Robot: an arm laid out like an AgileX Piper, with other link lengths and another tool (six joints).
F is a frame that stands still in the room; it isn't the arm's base.
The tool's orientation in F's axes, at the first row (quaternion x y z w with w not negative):
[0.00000, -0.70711, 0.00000, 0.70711]
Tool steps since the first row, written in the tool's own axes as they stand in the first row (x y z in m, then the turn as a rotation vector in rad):
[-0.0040, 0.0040, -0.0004, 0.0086, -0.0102, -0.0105]
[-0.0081, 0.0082, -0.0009, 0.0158, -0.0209, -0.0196]
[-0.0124, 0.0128, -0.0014, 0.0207, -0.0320, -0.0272]
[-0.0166, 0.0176, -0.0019, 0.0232, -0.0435, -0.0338]
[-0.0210, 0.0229, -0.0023, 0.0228, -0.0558, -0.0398]
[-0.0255, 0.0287, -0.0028, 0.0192, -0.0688, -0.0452]
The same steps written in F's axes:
[0.0004, 0.0040, -0.0040, 0.0105, -0.0102, 0.0086]
[0.0009, 0.0082, -0.0081, 0.0196, -0.0209, 0.0158]
[0.0014, 0.0128, -0.0124, 0.0272, -0.0320, 0.0207]
[0.0019, 0.0176, -0.0166, 0.0338, -0.0435, 0.0232]
[0.0023, 0.0229, -0.0210, 0.0398, -0.0558, 0.0228]
[0.0028, 0.0287, -0.0255, 0.0452, -0.0688, 0.0192]

